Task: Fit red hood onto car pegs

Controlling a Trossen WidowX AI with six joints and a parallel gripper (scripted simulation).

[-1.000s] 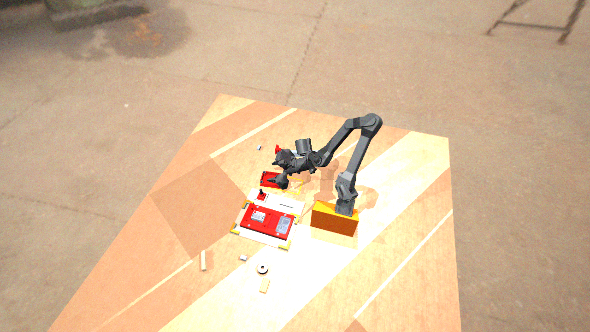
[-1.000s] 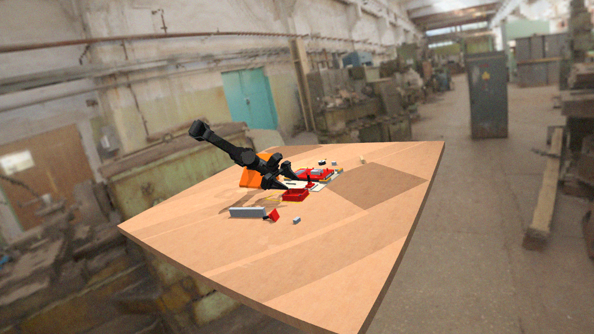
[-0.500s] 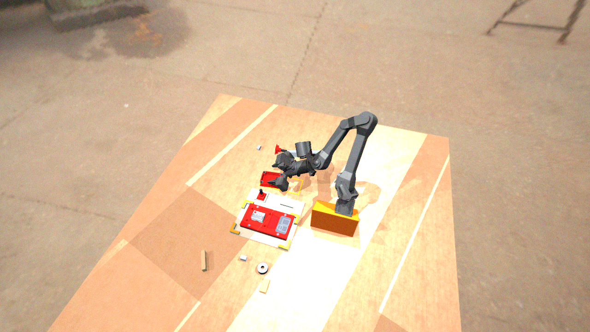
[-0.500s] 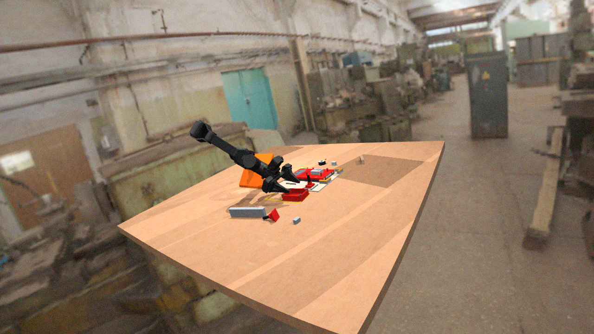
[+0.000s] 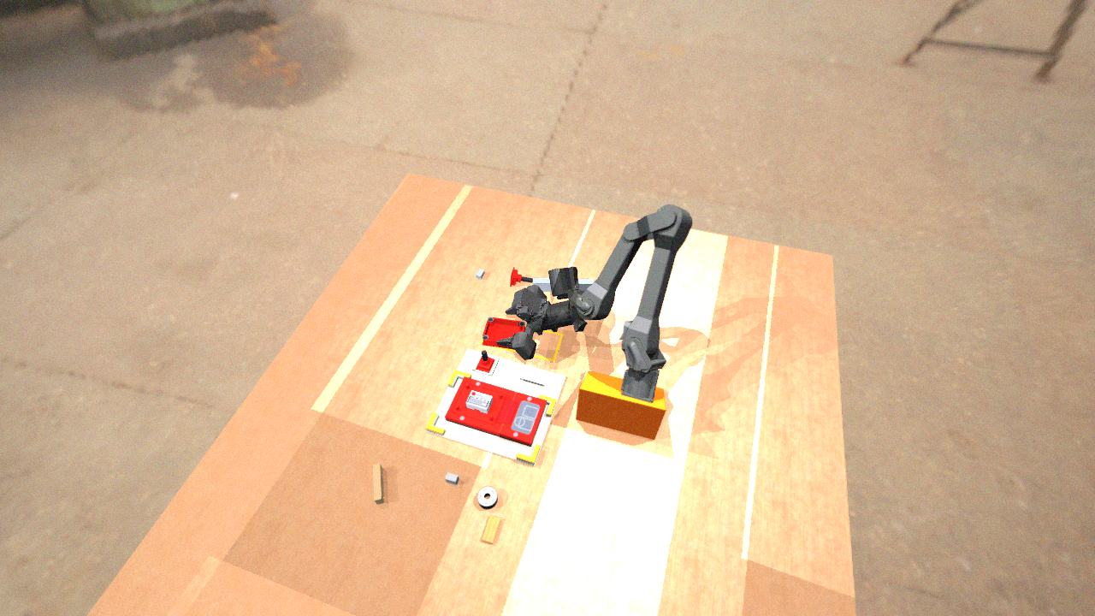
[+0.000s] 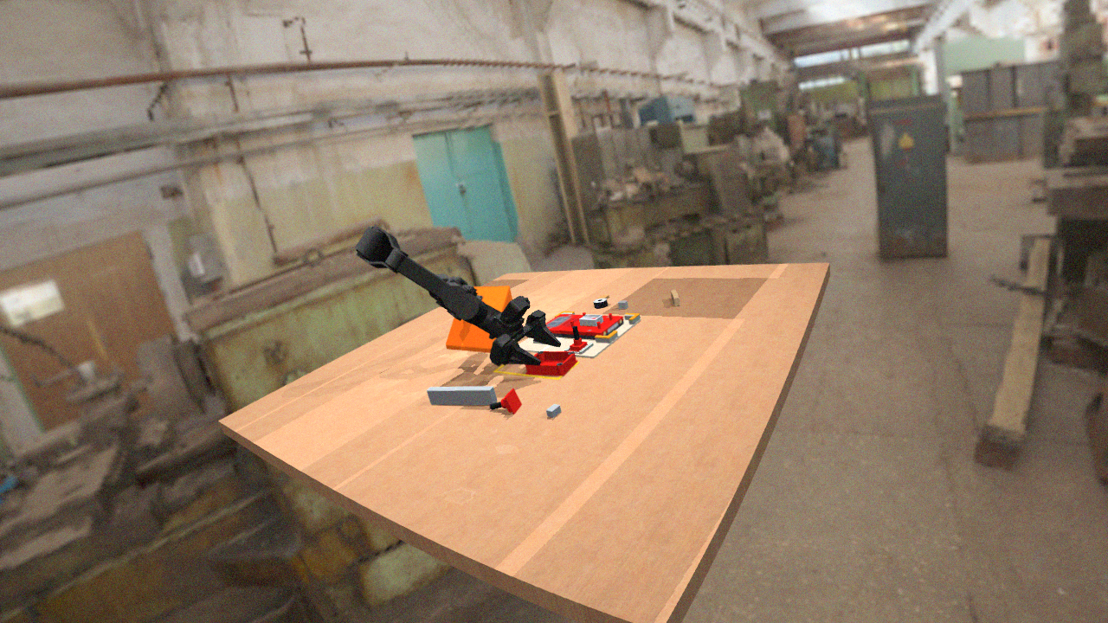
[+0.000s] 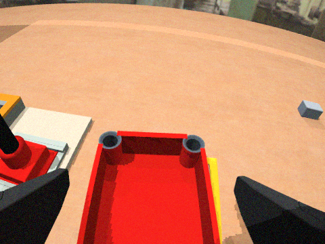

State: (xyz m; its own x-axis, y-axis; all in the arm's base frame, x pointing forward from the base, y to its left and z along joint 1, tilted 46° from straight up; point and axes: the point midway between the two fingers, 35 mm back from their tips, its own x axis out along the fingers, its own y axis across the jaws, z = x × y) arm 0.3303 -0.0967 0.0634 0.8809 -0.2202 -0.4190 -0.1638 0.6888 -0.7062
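My gripper tip is now 10 mm past the red hood and 30 mm above it. Round my gripper tip: grey engine block (30 mm behind, 210 mm to the left, 10 mm below); grey bar (90 mm behind, 190 mm to the right, 20 mm below).
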